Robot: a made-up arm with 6 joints. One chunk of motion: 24 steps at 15 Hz.
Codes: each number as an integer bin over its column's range. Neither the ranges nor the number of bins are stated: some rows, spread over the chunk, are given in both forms.
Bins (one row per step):
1: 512 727 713 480 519 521
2: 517 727 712 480 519 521
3: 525 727 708 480 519 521
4: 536 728 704 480 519 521
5: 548 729 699 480 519 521
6: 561 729 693 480 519 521
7: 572 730 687 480 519 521
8: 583 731 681 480 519 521
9: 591 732 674 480 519 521
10: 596 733 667 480 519 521
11: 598 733 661 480 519 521
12: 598 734 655 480 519 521
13: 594 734 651 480 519 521
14: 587 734 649 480 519 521
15: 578 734 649 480 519 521
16: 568 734 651 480 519 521
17: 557 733 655 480 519 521
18: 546 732 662 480 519 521
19: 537 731 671 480 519 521
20: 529 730 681 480 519 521
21: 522 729 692 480 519 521
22: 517 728 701 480 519 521
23: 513 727 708 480 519 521
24: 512 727 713 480 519 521
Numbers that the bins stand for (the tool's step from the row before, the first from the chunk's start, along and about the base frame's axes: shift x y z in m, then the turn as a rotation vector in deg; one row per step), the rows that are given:
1: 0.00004 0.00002 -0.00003 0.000 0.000 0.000
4: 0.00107 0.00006 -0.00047 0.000 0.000 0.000
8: 0.00309 0.00020 -0.00160 0.000 0.000 0.000
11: 0.00374 0.00028 -0.00258 0.000 0.000 0.000
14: 0.00327 0.00033 -0.00317 0.000 0.000 0.000
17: 0.00197 0.00028 -0.00287 0.000 0.000 0.000
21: 0.00047 0.00011 -0.00106 0.000 0.000 0.000
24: 0.00004 0.00002 -0.00003 0.000 0.000 0.000
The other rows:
2: 0.00025 0.00002 -0.00008 0.000 0.000 0.000
3: 0.00060 0.00002 -0.00027 0.000 0.000 0.000
5: 0.00159 0.00011 -0.00071 0.000 0.000 0.000
6: 0.00215 0.00011 -0.00101 0.000 0.000 0.000
7: 0.00262 0.00015 -0.00130 0.000 0.000 0.000
9: 0.00344 0.00024 -0.00194 0.000 0.000 0.000
10: 0.00365 0.00028 -0.00228 0.000 0.000 0.000
12: 0.00374 0.00033 -0.00287 0.000 0.000 0.000
13: 0.00357 0.00033 -0.00307 0.000 0.000 0.000
15: 0.00288 0.00033 -0.00317 0.000 0.000 0.000
16: 0.00245 0.00033 -0.00307 0.000 0.000 0.000
18: 0.00150 0.00024 -0.00253 0.000 0.000 0.000
19: 0.00111 0.00020 -0.00209 0.000 0.000 0.000
20: 0.00077 0.00015 -0.00160 0.000 0.000 0.000
22: 0.00025 0.00006 -0.00062 0.000 0.000 0.000
23: 0.00008 0.00002 -0.00027 0.000 0.000 0.000

